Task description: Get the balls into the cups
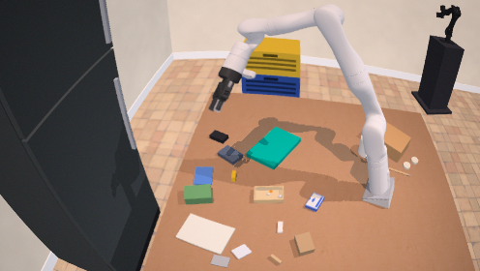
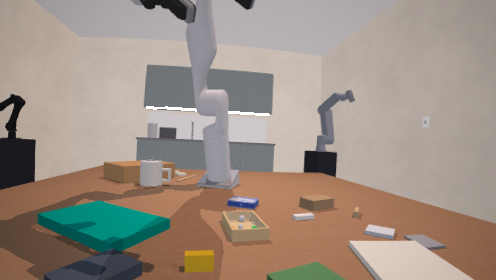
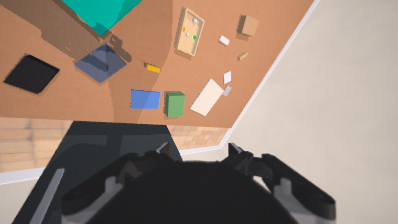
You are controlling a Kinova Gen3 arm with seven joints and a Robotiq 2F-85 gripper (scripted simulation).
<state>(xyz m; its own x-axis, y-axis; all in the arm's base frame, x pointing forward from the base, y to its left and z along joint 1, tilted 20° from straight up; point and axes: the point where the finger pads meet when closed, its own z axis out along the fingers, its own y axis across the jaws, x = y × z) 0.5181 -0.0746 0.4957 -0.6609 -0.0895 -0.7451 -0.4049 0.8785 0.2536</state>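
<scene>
The covered wooden puzzle lies 17 cm behind my hand, 10 cm to the left of it and 33 cm below it. Round my hand: yellow block 4 cm behind, 32 cm below; then green block 9 cm ahead, 9 cm to the left, 31 cm below; then blue block 8 cm ahead, 2 cm to the right, 33 cm below.
</scene>
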